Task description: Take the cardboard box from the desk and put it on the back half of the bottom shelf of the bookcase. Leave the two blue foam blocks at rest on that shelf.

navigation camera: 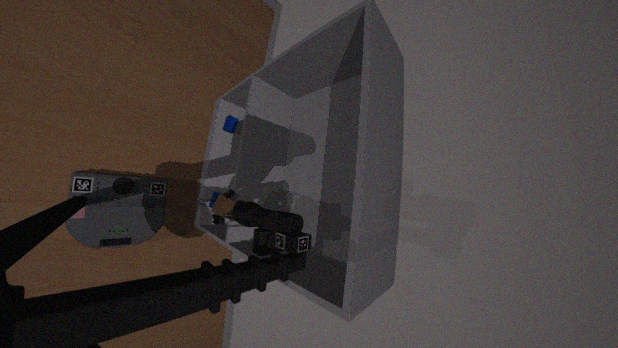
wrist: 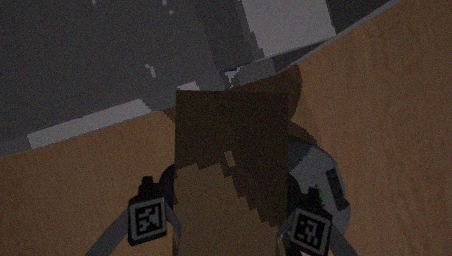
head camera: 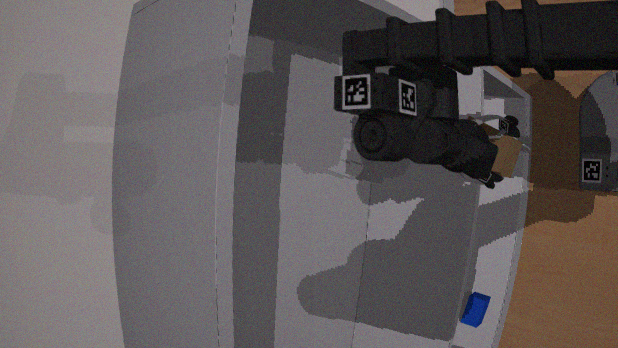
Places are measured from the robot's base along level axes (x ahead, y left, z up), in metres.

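Pixels of known places: gripper, between the fingertips: (navigation camera: pixel 221 205) (wrist: pixel 229 186) (head camera: pixel 505 152); robot's base, origin of its link: (navigation camera: pixel 123 185).
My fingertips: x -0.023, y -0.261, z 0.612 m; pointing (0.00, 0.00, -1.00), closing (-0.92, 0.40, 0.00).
For each thing: its top centre in the pictures, then the offset to it from my fingertips. "spot": a spot on its surface instead. Level surfaces: height alone.
- cardboard box, centre of its top: (wrist: pixel 228 187) (head camera: pixel 484 145) (navigation camera: pixel 234 210) dx -0.007, dy -0.020, dz +0.057 m
- bottom shelf, height of its surface: dz -0.513 m
- grey bookcase, a spot on its surface: (head camera: pixel 172 175) spot: dx +0.041, dy -0.185, dz +0.448 m
- wooden floor, height of its surface: dz -0.613 m
The cardboard box (head camera: pixel 507 156) (navigation camera: pixel 223 205) (wrist: pixel 230 130) is between the two fingers of my gripper (head camera: pixel 501 152) (navigation camera: pixel 224 206) (wrist: pixel 229 186), which is shut on it. The box overlaps the bookcase's lower end in the head and navigation views; its exact height above the bottom shelf (head camera: pixel 492 255) (navigation camera: pixel 219 145) is hard to tell. One blue foam block (head camera: pixel 476 309) (navigation camera: pixel 230 124) lies on that shelf, apart from the gripper. The other blue foam block (navigation camera: pixel 214 199) shows partly beside the box in the navigation view and is hidden behind the wrist in the head view.
The grey bookcase (head camera: pixel 172 175) (navigation camera: pixel 377 175) has its open compartments around my wrist. My telescoping arm (head camera: pixel 500 45) (navigation camera: pixel 165 290) reaches across the bookcase's side edge. My mobile base (head camera: pixel 595 130) (navigation camera: pixel 120 215) (wrist: pixel 320 175) stands on the wooden floor (head camera: pixel 565 280) (navigation camera: pixel 125 75) (wrist: pixel 400 125) near it.
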